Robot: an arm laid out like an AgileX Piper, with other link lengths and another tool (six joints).
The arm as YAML. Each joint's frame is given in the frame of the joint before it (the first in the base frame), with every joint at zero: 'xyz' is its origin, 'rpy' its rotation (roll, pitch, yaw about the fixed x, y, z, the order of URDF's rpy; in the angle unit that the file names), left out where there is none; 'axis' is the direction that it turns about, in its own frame. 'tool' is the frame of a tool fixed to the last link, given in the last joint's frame.
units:
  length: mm
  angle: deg
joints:
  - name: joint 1
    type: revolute
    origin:
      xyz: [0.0, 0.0, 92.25]
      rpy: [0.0, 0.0, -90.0]
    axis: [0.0, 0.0, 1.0]
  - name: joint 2
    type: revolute
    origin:
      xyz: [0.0, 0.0, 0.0]
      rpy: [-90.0, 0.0, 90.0]
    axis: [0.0, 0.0, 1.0]
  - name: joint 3
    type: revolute
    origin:
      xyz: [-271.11, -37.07, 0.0]
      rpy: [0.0, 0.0, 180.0]
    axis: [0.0, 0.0, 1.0]
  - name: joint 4
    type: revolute
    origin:
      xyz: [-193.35, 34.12, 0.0]
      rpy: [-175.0, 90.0, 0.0]
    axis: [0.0, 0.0, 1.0]
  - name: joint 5
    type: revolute
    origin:
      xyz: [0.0, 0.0, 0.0]
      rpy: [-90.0, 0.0, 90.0]
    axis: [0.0, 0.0, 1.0]
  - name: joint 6
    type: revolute
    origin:
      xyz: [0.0, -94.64, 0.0]
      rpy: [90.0, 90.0, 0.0]
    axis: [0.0, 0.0, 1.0]
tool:
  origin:
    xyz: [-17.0, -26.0, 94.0]
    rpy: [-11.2, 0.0, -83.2]
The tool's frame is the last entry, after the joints.
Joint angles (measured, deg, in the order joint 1, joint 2, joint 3, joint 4, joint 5, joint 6), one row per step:
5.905 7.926 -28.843 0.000 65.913 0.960
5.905 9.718 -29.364 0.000 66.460 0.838
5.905 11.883 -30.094 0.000 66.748 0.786
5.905 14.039 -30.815 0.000 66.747 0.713
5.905 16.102 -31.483 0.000 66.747 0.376
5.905 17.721 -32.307 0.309 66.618 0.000
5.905 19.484 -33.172 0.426 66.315 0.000
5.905 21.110 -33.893 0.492 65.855 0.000
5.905 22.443 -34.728 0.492 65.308 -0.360
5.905 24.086 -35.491 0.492 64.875 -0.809
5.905 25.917 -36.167 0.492 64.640 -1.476
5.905 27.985 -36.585 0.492 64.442 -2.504
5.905 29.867 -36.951 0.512 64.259 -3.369
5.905 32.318 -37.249 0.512 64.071 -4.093
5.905 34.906 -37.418 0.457 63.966 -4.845
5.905 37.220 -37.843 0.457 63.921 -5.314
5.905 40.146 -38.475 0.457 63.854 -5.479
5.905 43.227 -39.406 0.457 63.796 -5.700
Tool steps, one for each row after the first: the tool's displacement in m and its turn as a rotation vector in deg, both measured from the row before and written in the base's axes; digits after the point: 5 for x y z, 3 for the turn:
0.00132 0.00019 -0.00066 -0.279 1.799 0.080
0.00238 0.00027 0.00078 -0.215 1.710 0.035
0.00306 0.00035 0.00141 -0.200 1.421 0.051
0.00299 0.00046 0.00105 -0.378 1.363 0.241
0.00276 0.00134 0.00284 -0.036 0.665 0.379
0.00368 0.00071 0.00324 0.049 0.603 0.037
0.00388 0.00058 0.00289 0.018 0.449 0.017
0.00378 0.00055 0.00402 -0.233 -0.076 0.263
0.00406 0.00062 0.00271 -0.342 0.411 0.331
0.00393 0.00070 0.00122 -0.529 0.865 0.501
0.00394 0.00086 -0.00098 -0.804 1.369 0.787
0.00362 0.00081 -0.00109 -0.652 1.266 0.680
0.00448 0.00078 -0.00268 -0.633 1.904 0.578
0.00421 0.00061 -0.00409 -0.717 2.246 0.609
0.00409 0.00062 -0.00239 -0.441 1.805 0.395
0.00552 0.00064 -0.00270 -0.312 2.205 0.142
0.00637 0.00075 -0.00184 -0.320 2.069 0.194

